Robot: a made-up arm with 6 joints. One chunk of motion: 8 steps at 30 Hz.
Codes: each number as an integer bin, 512 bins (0 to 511) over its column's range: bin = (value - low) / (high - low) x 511, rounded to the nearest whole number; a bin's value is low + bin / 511 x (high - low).
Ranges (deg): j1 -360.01..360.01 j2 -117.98..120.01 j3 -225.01..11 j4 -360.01..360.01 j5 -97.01..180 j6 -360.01..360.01
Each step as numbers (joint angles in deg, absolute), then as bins.
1 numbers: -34.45 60.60 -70.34 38.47 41.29 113.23
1 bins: 231 383 335 283 255 336
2 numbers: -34.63 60.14 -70.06 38.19 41.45 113.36
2 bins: 231 382 335 283 255 336
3 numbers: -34.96 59.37 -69.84 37.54 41.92 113.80
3 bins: 231 381 336 282 256 336
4 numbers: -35.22 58.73 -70.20 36.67 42.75 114.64
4 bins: 231 379 335 282 258 337
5 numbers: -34.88 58.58 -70.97 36.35 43.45 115.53
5 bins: 231 379 334 281 259 337
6 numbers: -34.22 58.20 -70.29 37.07 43.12 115.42
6 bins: 231 378 335 282 258 337
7 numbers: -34.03 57.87 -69.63 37.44 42.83 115.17
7 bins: 231 378 336 282 258 337
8 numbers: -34.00 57.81 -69.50 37.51 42.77 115.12
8 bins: 231 377 337 282 258 337
